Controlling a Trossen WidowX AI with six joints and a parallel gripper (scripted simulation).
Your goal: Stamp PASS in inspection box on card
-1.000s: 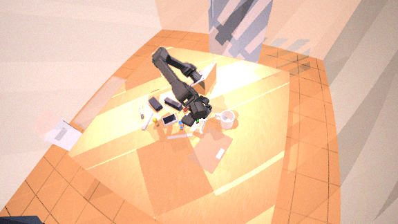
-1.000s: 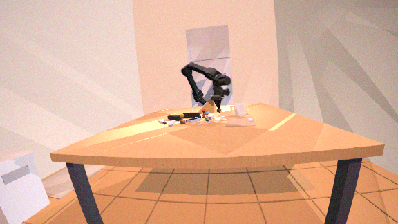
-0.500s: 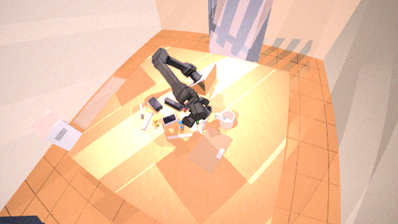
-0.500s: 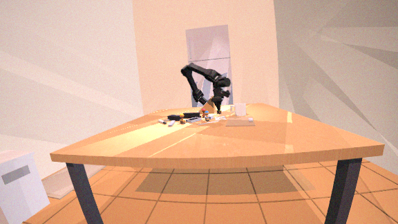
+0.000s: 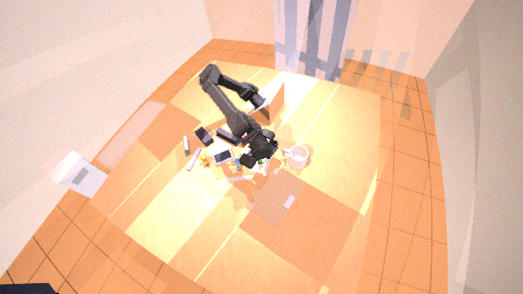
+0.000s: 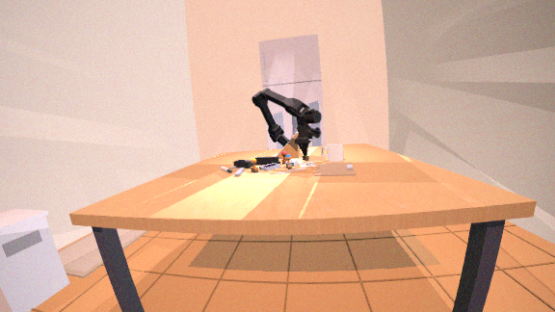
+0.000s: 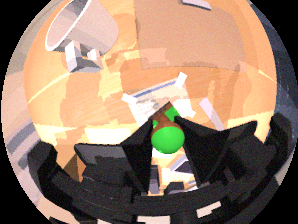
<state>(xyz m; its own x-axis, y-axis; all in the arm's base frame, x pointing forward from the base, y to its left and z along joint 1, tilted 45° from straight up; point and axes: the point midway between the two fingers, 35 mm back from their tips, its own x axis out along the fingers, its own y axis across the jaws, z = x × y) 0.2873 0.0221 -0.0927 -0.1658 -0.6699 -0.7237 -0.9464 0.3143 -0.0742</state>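
Right now the white card is 50 mm below my gripper tip. Round my gripper tip: green-knobbed stamp right at my gripper tip; then red stamp 90 mm behind, 110 mm to the right, 30 mm below; then blue-knobbed stamp 40 mm ahead, 90 mm to the right, 30 mm below.
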